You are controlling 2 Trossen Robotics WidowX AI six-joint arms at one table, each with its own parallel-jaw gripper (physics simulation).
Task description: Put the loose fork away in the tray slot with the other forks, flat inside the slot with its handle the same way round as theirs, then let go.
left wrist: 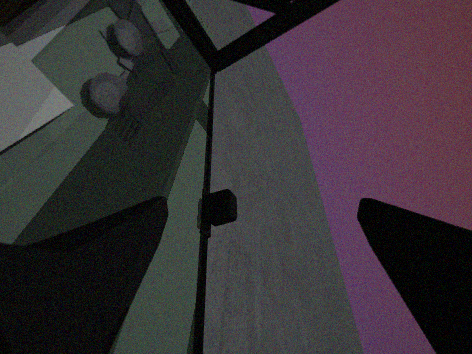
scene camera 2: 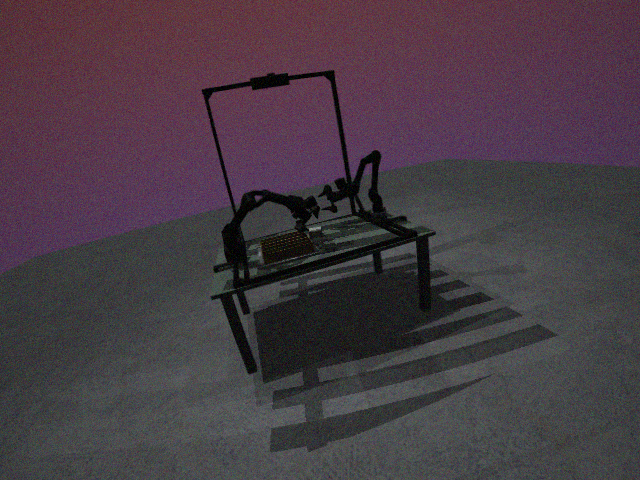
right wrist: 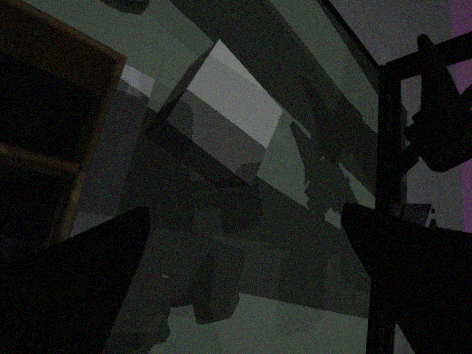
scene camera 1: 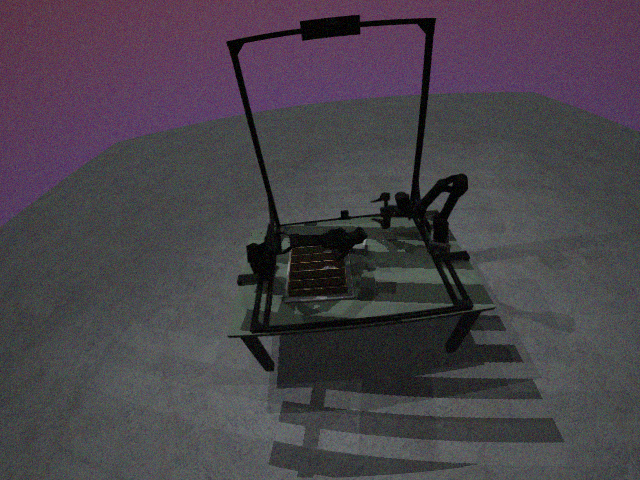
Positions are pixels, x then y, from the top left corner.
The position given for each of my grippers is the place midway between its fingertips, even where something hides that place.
My left gripper [left wrist: 261,206] is open, holding nothing. Also in view: a white block [left wrist: 38,102]. My right gripper [right wrist: 247,214] is open and holds nothing.
